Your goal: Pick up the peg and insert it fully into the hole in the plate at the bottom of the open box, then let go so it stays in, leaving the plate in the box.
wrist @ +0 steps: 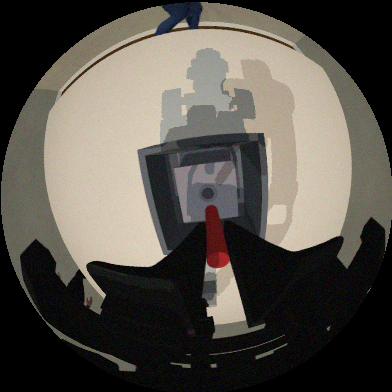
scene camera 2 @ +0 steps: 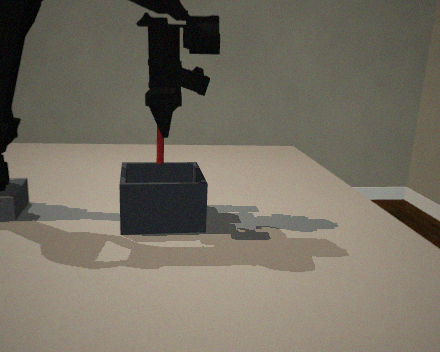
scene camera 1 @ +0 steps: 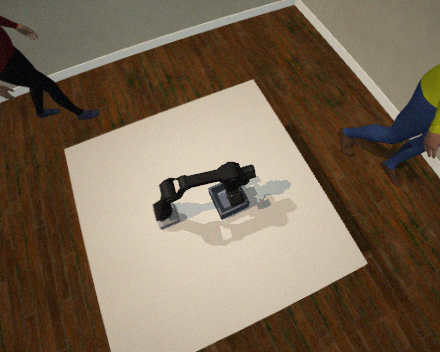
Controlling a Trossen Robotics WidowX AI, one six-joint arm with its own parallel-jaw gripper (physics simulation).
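Pixels of known places: gripper, fingertip midpoint: point(wrist: 214, 226) point(scene camera 2: 165, 136) point(scene camera 1: 230, 190); arm's base, origin of the base link: point(scene camera 1: 163, 213).
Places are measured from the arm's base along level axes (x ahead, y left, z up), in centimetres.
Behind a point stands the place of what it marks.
A red peg point(scene camera 2: 160, 146) @(x 32.5, y -11.8, z 10.0 cm) point(wrist: 215, 232) @(x 33.3, y -11.3, z 12.3 cm) is held upright by my gripper point(scene camera 2: 166, 134) @(x 33.5, y -11.3, z 11.8 cm) point(wrist: 214, 226) @(x 33.5, y -11.3, z 11.8 cm), which is shut on it. In scene camera 2 the peg hangs from the fingertips to the level of the box's rim; whether its lower end dips behind the rim is hard to tell. The dark open box point(scene camera 1: 235, 212) @(x 32.0, y -19.2, z -2.1 cm) point(scene camera 2: 163, 209) @(x 31.9, y -18.9, z -0.4 cm) point(wrist: 153, 200) @(x 34.9, y -4.2, z 4.5 cm) stands below the gripper. The light plate point(wrist: 186, 200) @(x 32.7, y -7.6, z 0.6 cm) lies at the bottom of the box, and its round hole point(wrist: 207, 193) shows uncovered, just beyond the peg's lower end in the wrist view.
The box walls stand on all sides of the plate. The arm's base point(scene camera 1: 167, 221) @(x -0.3, y -4.7, z -0.3 cm) point(scene camera 2: 15, 200) @(x 5.4, y -5.9, z -1.4 cm) stands on the pale table top point(scene camera 1: 150, 290) @(x -24.1, y -28.8, z -5.2 cm) point(scene camera 2: 250, 310) @(x 38.5, y -47.0, z -5.2 cm), to the left of the box. Shadows of the arm fall across the table and plate. Two people stand beyond the table.
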